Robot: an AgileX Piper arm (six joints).
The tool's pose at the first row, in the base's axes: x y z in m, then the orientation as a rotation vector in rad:
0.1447, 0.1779, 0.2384, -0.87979, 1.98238, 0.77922
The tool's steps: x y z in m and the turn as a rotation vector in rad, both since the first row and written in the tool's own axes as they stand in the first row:
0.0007, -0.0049, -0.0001, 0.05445, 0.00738, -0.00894
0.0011, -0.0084, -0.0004, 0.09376, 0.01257, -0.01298
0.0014, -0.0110, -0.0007, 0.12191, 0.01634, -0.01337
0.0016, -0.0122, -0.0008, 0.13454, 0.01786, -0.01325
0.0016, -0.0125, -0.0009, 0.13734, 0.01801, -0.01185
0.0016, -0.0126, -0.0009, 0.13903, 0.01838, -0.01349
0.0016, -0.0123, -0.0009, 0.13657, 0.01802, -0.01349
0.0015, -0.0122, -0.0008, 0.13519, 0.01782, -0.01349
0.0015, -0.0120, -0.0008, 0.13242, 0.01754, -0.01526
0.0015, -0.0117, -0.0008, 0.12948, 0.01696, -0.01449
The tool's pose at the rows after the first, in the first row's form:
0.1483, 0.1748, 0.2369, -0.86017, 1.99546, 0.71454
0.1508, 0.1725, 0.2360, -0.84346, 2.00536, 0.66925
0.1526, 0.1707, 0.2353, -0.82909, 2.01354, 0.63818
0.1534, 0.1699, 0.2350, -0.82226, 2.01713, 0.62446
0.1536, 0.1697, 0.2349, -0.81937, 2.01855, 0.62224
0.1537, 0.1696, 0.2349, -0.82007, 2.01820, 0.61943
0.1535, 0.1698, 0.2350, -0.82135, 2.01747, 0.62214
0.1535, 0.1699, 0.2350, -0.82207, 2.01706, 0.62366
0.1533, 0.1700, 0.2351, -0.82521, 2.01531, 0.62568
0.1531, 0.1702, 0.2351, -0.82594, 2.01475, 0.62939

